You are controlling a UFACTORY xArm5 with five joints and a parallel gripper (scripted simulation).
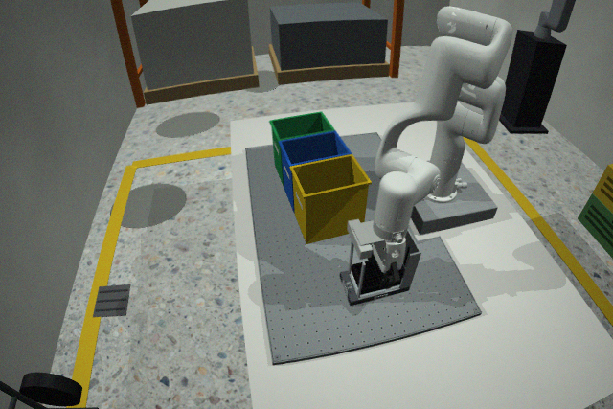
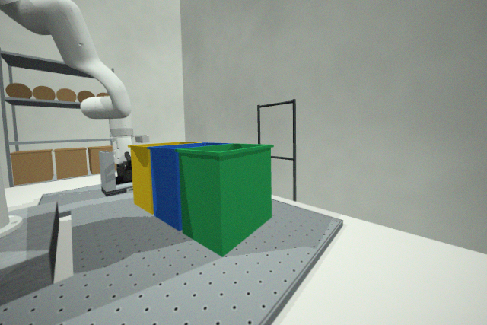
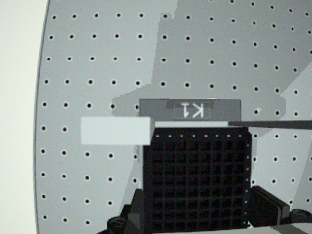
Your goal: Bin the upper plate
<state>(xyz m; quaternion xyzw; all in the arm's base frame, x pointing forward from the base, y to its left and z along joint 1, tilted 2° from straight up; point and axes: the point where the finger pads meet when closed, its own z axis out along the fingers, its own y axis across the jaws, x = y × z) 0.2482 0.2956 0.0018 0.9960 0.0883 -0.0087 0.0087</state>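
The black 96-well plate is 1 cm below my hand. Also, from my hand: blue bin 35 cm to the right, 14 cm ahead, 4 cm above; yellow bin 23 cm to the right, 11 cm ahead, 4 cm above; light plate 3 cm below.
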